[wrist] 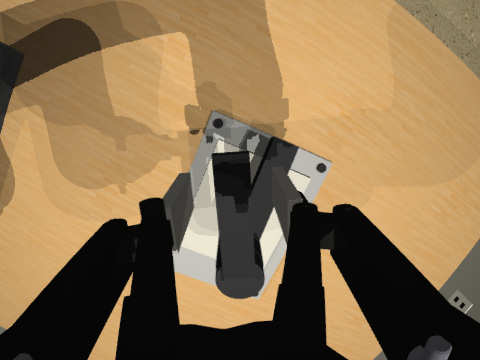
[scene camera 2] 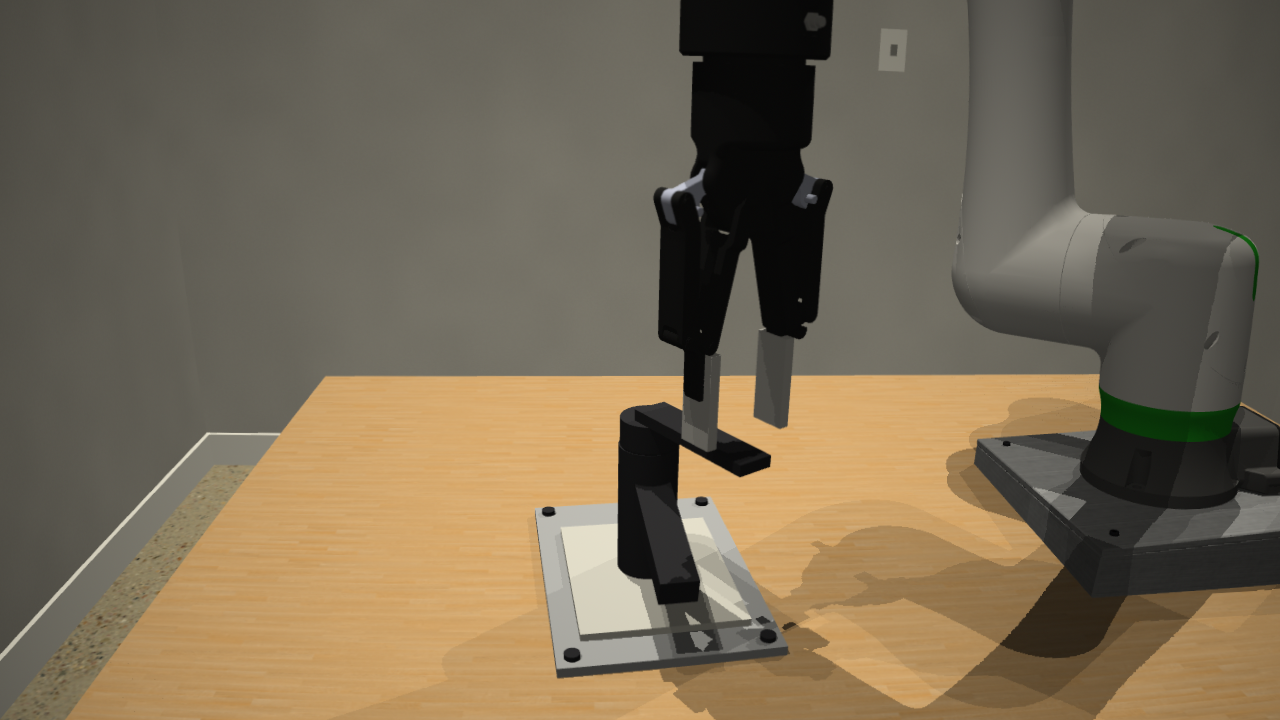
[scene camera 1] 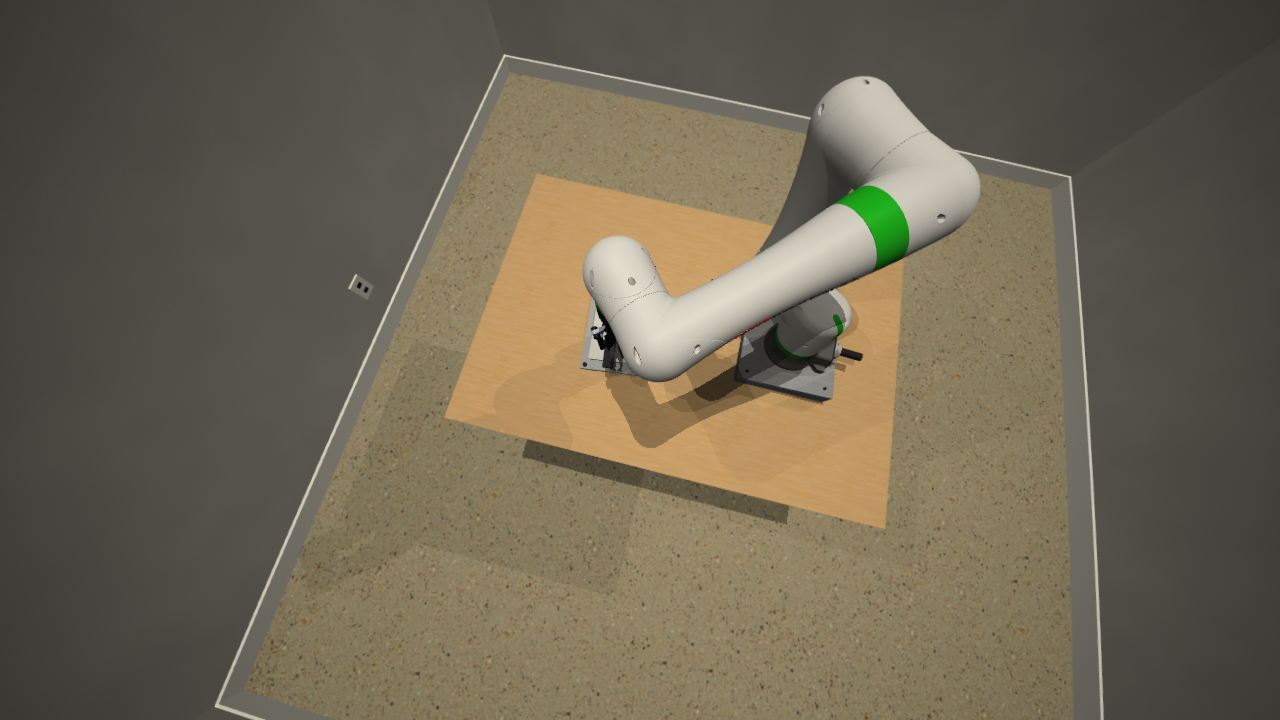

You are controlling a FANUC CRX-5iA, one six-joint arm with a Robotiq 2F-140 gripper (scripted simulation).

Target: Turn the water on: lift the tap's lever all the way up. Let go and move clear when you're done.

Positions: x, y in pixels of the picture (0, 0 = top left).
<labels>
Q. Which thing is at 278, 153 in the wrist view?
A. A black tap.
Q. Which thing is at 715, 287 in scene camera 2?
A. The gripper.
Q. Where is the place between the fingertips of the gripper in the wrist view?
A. At 232, 187
</labels>
